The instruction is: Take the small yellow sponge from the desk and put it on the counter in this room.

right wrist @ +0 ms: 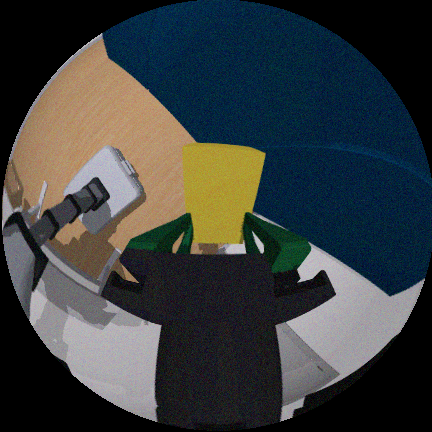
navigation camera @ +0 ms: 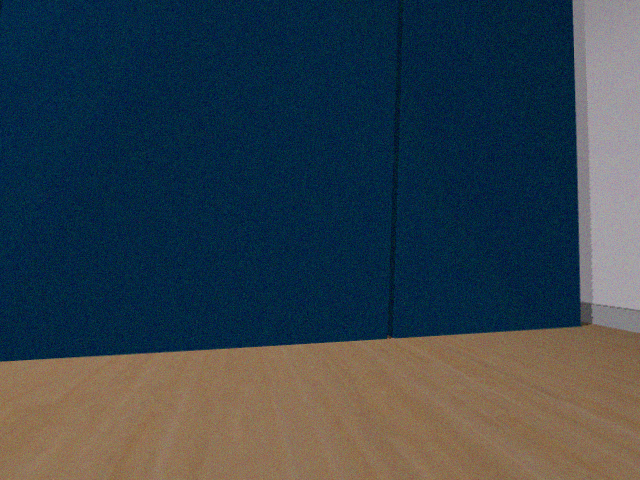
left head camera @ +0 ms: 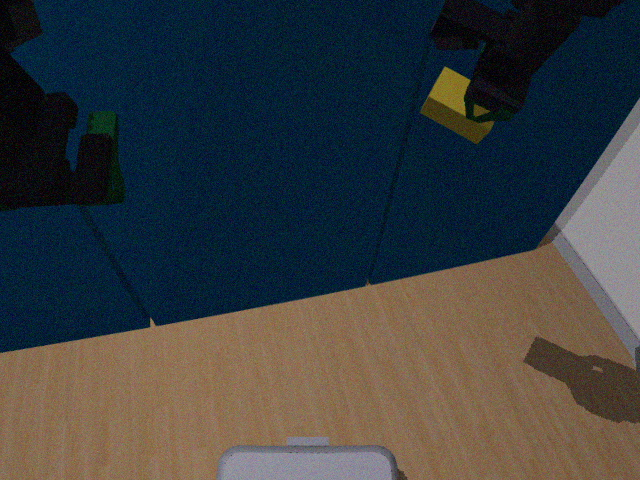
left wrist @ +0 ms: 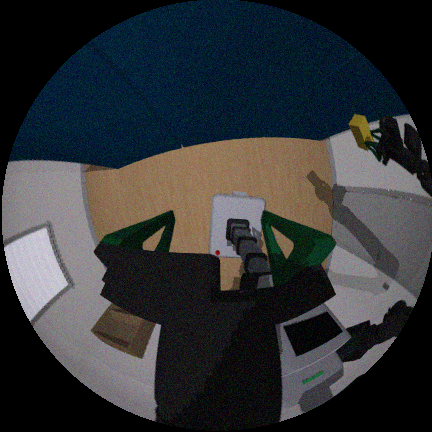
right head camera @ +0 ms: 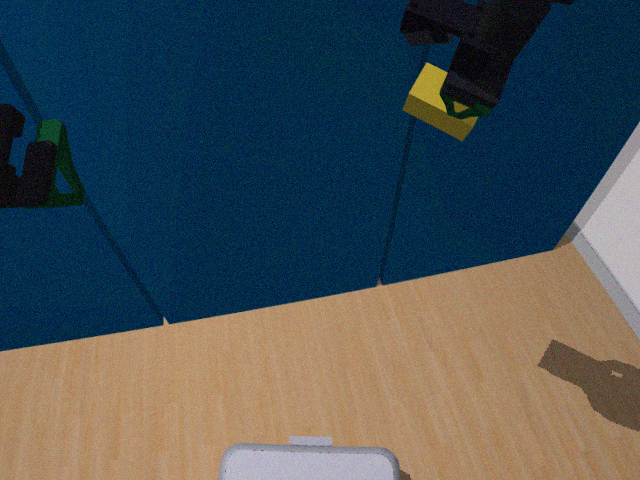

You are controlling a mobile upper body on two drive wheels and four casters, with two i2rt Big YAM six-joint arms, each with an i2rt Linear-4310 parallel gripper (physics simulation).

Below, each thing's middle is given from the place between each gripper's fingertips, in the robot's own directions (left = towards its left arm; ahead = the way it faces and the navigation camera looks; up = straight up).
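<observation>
I see the small yellow sponge (left head camera: 445, 104), and counted from my left hand it is 70 mm below my left hand, 430 mm to the right of it and 280 mm ahead of it. Counted from my right hand, the sponge is 1 cm below my right hand, 2 cm to the left of it and 1 cm ahead of it.
</observation>
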